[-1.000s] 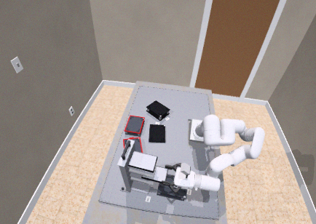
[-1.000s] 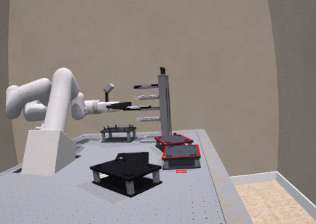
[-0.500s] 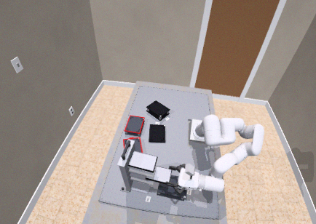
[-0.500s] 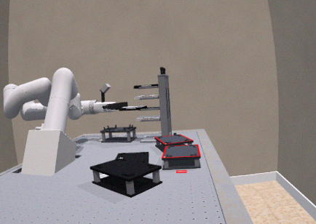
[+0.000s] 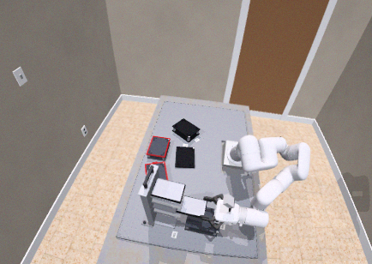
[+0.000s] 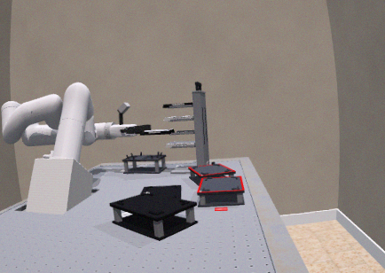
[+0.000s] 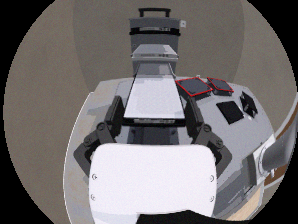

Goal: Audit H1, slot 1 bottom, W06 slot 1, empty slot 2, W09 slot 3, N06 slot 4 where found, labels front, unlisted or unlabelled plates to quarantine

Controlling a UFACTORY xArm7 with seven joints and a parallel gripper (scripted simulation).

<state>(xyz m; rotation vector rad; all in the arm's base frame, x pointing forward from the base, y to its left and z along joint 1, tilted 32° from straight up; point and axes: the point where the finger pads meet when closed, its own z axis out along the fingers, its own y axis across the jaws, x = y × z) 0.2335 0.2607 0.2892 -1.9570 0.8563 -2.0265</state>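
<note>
Now: hand 5 cm short of the grey plate, 2 cm above it and 1 cm to the left of it. From my hand the other things lie so: plate hotel H1: 23 cm ahead, 6 cm to the right, 2 cm below; then pale plate: 16 cm ahead, 4 cm to the right, 4 cm above.
</note>
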